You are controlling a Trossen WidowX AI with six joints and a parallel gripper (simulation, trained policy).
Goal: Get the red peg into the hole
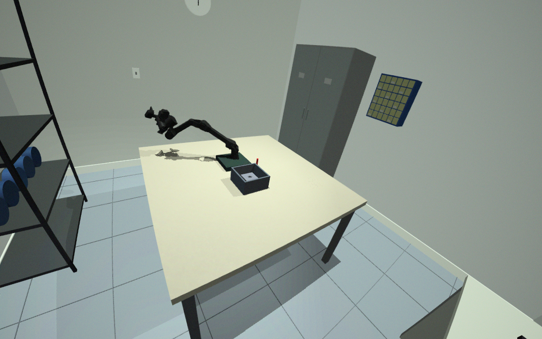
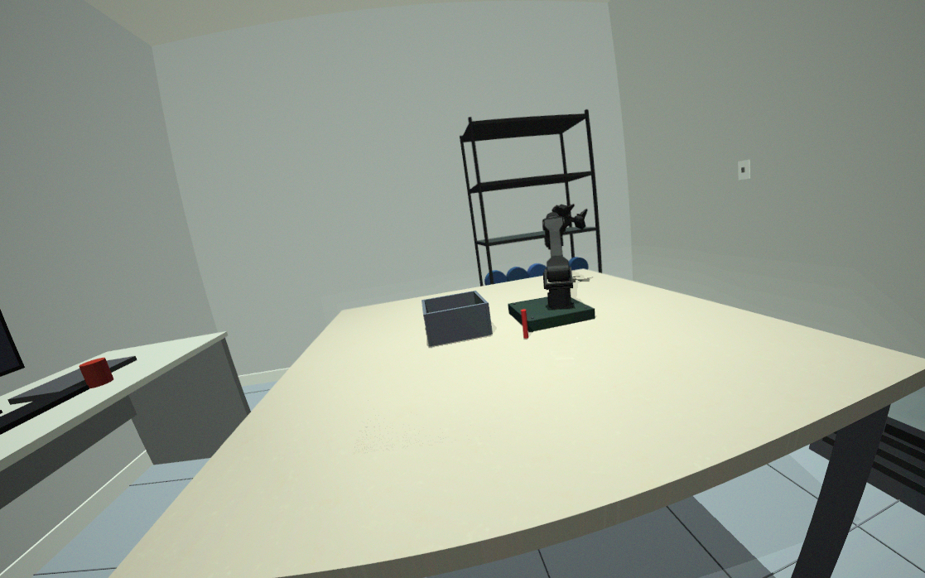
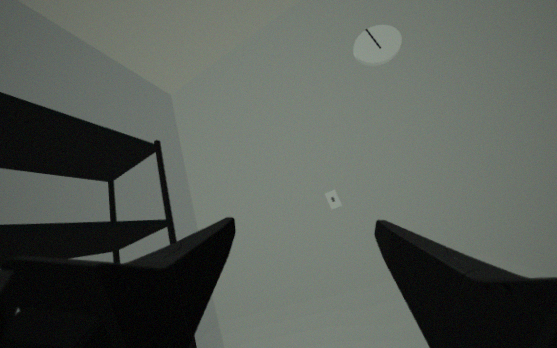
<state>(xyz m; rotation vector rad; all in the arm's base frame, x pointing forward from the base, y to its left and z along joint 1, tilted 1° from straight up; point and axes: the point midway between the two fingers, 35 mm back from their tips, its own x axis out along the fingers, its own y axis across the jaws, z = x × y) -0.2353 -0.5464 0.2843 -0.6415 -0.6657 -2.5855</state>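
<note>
My gripper tip is now 700 mm to the right of the red peg, 400 mm short of it and 290 mm above it. The rest, counted from my gripper tip: grey plate: 610 mm ahead, 570 mm to the left, 290 mm below; dark grey box: 610 mm ahead, 570 mm to the left, 310 mm below.
</note>
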